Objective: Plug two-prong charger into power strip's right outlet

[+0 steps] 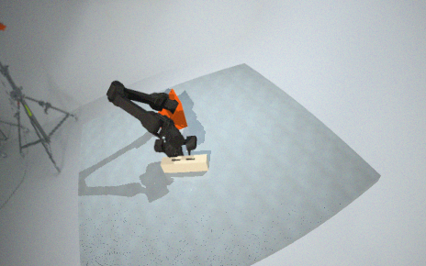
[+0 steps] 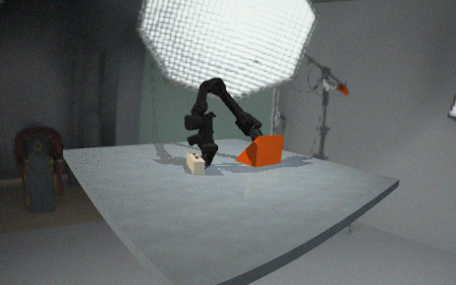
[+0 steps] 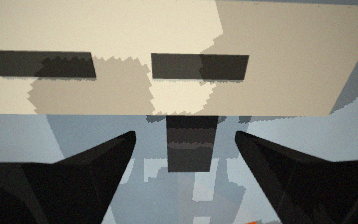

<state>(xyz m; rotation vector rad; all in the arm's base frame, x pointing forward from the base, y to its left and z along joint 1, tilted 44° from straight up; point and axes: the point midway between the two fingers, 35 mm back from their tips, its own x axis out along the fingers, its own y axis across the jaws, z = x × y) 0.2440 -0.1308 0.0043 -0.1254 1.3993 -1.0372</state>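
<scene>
Right now my gripper tip is 20 mm short of the dark two-prong charger, 10 mm to the left of it and 10 mm below it.
</scene>
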